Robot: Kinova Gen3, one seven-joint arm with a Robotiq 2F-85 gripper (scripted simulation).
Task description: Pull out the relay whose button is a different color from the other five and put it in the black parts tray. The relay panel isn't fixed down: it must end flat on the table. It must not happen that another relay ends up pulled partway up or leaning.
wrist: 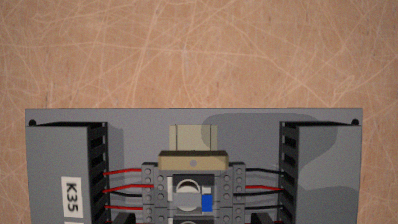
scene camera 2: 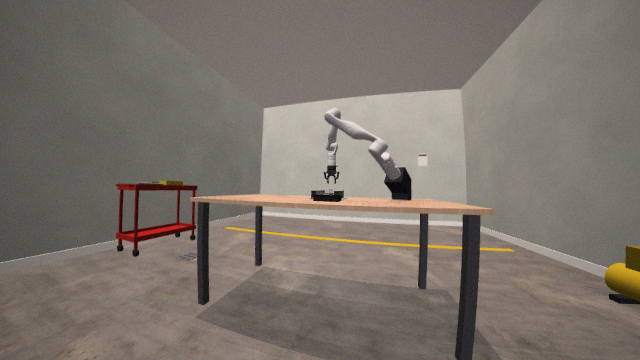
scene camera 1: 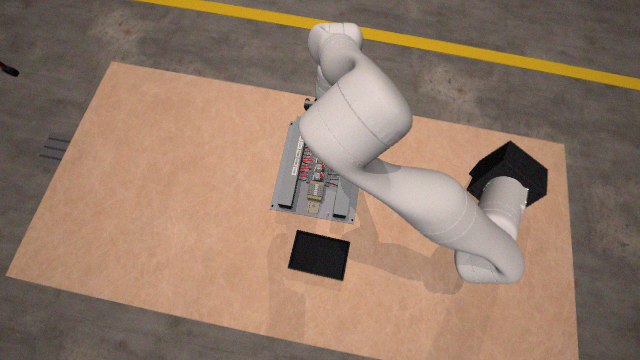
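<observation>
A grey relay panel (scene camera 1: 307,197) is here, and I find the panel (wrist: 317,161) in the wrist view too. I also see a black parts tray (scene camera 1: 313,254), though in the wrist view the tray is out of frame.
</observation>
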